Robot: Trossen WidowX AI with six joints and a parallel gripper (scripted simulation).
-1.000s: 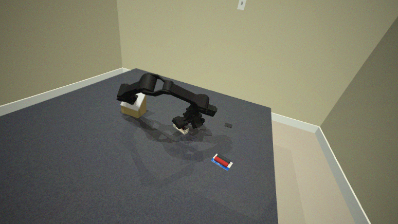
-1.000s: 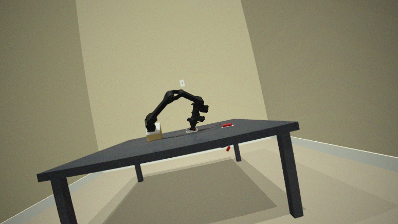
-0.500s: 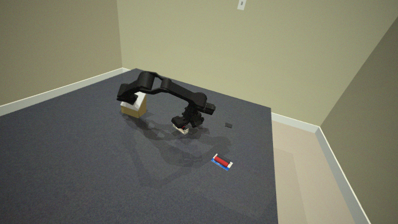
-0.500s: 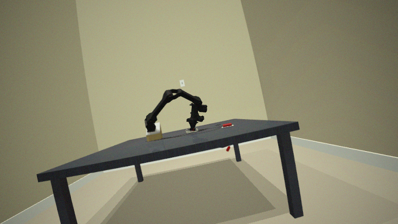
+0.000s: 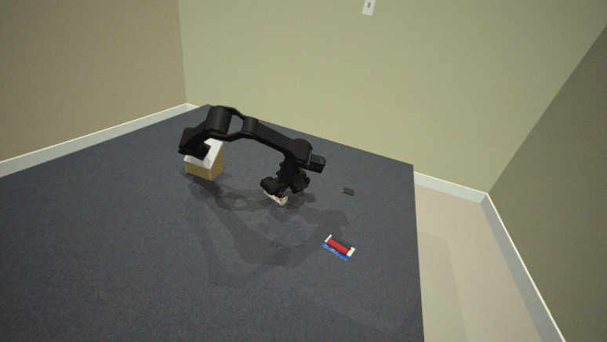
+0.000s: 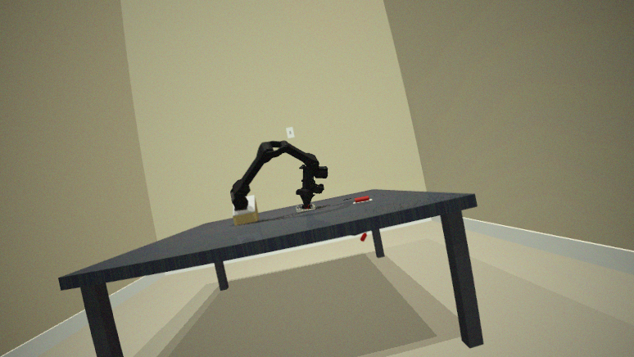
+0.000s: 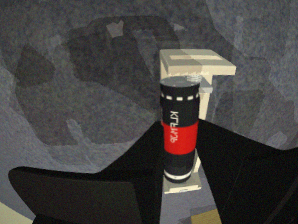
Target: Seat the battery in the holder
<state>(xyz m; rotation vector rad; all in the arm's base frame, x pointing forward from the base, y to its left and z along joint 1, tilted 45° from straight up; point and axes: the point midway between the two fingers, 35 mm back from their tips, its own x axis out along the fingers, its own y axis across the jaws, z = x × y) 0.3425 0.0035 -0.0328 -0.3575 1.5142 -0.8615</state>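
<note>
Right now the battery is 1 cm above my gripper tip. From my gripper tip the other things lie so: black piece: 23 cm ahead, 21 cm to the left, 1 cm below; screwdriver: 27 cm ahead, 20 cm below, 1 cm to the left.
</note>
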